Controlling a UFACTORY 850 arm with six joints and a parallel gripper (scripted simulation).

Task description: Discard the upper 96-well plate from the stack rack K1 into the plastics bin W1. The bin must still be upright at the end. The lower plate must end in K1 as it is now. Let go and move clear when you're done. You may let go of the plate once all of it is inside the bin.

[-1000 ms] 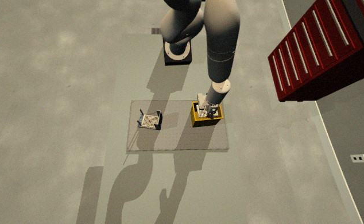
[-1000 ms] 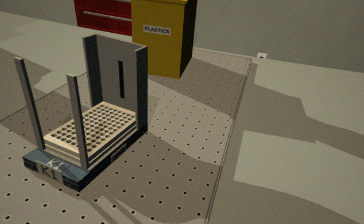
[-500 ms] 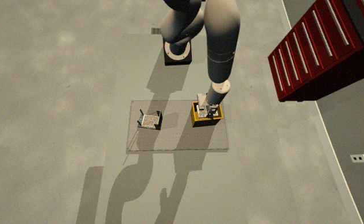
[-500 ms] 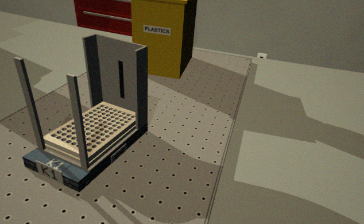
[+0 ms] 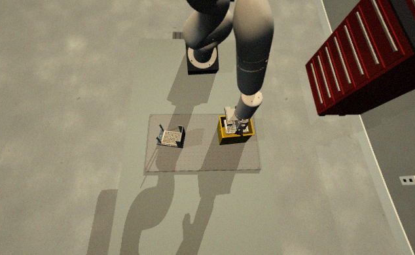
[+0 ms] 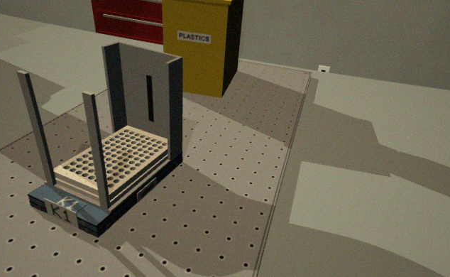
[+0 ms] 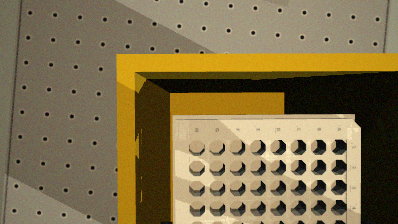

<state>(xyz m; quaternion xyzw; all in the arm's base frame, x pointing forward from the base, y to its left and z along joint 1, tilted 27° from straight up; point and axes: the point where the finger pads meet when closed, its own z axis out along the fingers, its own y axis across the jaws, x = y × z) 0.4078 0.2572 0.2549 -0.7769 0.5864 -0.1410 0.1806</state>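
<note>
Right now my hand is 10 mm above the 96-well plate. Also, from my hand: yellow plastics bin W1 (90 mm below); back wall (100 mm ahead, 290 mm to the right, 90 mm below).
</note>
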